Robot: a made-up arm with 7 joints. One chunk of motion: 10 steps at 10 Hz.
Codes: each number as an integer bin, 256 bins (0 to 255) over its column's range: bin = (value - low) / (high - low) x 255, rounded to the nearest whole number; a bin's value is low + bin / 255 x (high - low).
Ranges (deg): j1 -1..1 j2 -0.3..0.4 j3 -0.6..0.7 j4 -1..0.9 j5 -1.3..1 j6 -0.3..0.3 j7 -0.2..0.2
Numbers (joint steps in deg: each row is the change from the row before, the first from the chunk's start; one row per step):
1: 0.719 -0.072 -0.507 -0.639 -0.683 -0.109 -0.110
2: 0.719 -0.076 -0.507 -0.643 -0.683 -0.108 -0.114
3: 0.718 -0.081 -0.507 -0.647 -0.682 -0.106 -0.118
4: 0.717 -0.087 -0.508 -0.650 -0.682 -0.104 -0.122
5: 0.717 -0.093 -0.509 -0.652 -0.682 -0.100 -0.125
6: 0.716 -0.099 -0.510 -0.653 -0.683 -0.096 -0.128
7: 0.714 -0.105 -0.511 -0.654 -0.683 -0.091 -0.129
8: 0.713 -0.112 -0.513 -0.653 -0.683 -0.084 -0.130
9: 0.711 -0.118 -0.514 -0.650 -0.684 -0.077 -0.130
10: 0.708 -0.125 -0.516 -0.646 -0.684 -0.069 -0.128
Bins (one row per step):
1: 219 83 18 48 68 81 57
2: 219 82 18 48 68 82 55
3: 219 80 18 47 69 82 52
4: 219 78 18 47 69 83 50
5: 219 75 18 47 69 85 48
6: 219 73 18 47 68 87 46
7: 219 71 17 46 68 89 45
8: 218 68 17 47 68 92 45
9: 218 66 17 47 68 95 45
10: 218 64 16 48 68 98 46

